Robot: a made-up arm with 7 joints.
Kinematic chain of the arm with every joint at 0, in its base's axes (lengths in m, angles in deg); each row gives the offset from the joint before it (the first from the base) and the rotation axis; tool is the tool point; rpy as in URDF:
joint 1: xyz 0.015 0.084 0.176 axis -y
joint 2: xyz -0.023 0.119 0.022 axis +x
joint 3: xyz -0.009 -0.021 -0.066 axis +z
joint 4: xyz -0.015 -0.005 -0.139 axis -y
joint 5: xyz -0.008 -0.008 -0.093 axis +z
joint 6: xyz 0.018 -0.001 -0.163 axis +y
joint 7: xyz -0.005 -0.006 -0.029 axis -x
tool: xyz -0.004 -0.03 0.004 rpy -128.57 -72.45 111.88
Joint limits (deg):
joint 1: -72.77..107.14
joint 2: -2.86..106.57
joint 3: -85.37..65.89
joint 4: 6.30..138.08
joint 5: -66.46..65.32
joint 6: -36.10..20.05
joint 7: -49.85..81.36
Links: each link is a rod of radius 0.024 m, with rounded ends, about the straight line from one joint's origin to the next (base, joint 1, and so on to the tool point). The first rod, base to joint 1, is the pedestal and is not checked.
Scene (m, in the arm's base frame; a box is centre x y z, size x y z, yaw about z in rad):
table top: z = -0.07
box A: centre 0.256 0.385 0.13 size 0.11 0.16 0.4 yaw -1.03
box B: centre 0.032 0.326 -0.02 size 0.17 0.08 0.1 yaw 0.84
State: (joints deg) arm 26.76 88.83 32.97 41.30 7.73 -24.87 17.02
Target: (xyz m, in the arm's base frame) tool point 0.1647 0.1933 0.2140
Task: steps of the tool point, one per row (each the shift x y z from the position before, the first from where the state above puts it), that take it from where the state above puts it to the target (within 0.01 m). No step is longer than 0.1 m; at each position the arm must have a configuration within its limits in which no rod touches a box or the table.
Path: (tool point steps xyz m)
1: -0.0216 -0.0523 0.0681
2: -0.0448 -0.0621 0.0476
3: -0.0569 -0.0677 0.0193
4: -0.0558 -0.0687 -0.0109
5: -0.0423 -0.0649 -0.0375
6: -0.0199 -0.0569 -0.0552
7: 0.0714 0.0046 0.0310
8: 0.0754 -0.0009 0.0014
9: 0.0677 -0.0078 -0.0264
10: 0.0495 -0.0150 -0.0481
11: 0.0247 -0.0213 -0.0600

